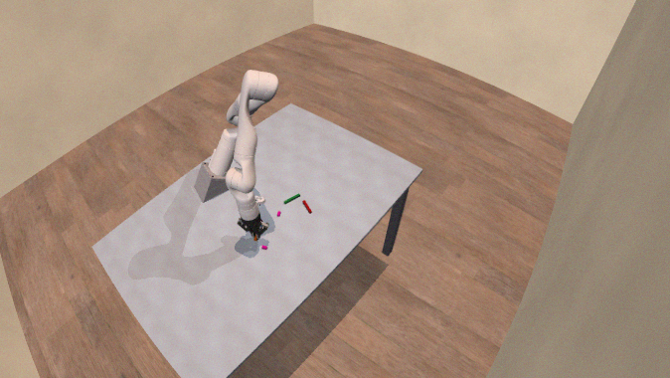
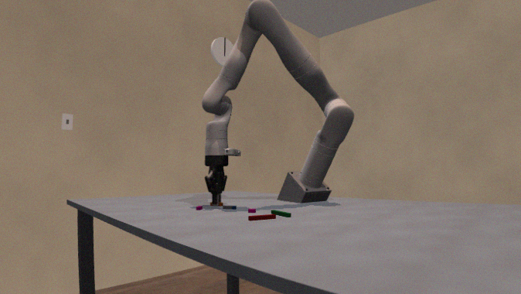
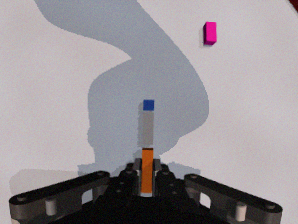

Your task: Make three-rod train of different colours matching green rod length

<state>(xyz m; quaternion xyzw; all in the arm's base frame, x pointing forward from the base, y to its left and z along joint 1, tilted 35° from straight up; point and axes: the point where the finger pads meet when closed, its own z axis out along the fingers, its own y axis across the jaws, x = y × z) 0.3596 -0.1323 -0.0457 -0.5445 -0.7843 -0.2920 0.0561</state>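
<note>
The grey rod is 20 mm behind my hand, 30 mm to the left of it and 20 mm below it. Also, from my hand: green rod (10 mm behind, 240 mm to the left, 20 mm below); blue rod (30 mm behind, 50 mm to the left, 20 mm below); orange rod (10 mm below).
</note>
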